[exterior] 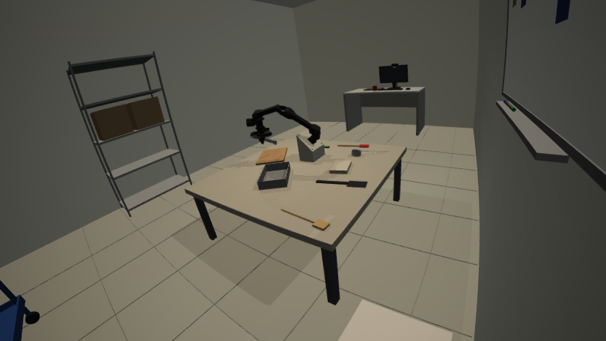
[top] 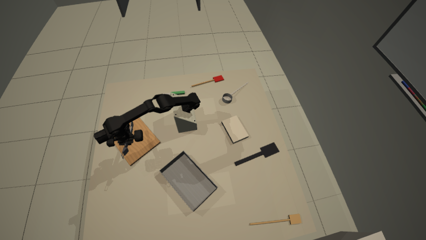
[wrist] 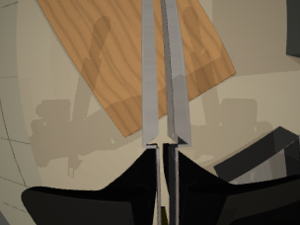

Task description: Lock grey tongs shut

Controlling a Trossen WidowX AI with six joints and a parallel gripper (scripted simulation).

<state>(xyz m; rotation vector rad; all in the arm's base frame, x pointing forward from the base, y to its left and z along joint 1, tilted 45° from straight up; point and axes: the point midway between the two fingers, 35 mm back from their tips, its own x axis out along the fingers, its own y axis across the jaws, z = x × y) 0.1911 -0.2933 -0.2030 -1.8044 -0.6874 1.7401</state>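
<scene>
My gripper tip is now 150 mm past the wooden board, 50 mm to the left of it and 160 mm above it. The rest, counted from my gripper tip: roasting tin 240 mm ahead, 280 mm to the left, 140 mm below; block 30 mm behind, 660 mm to the left, 150 mm below; green-handled tool 450 mm behind, 270 mm to the left, 160 mm below.
</scene>
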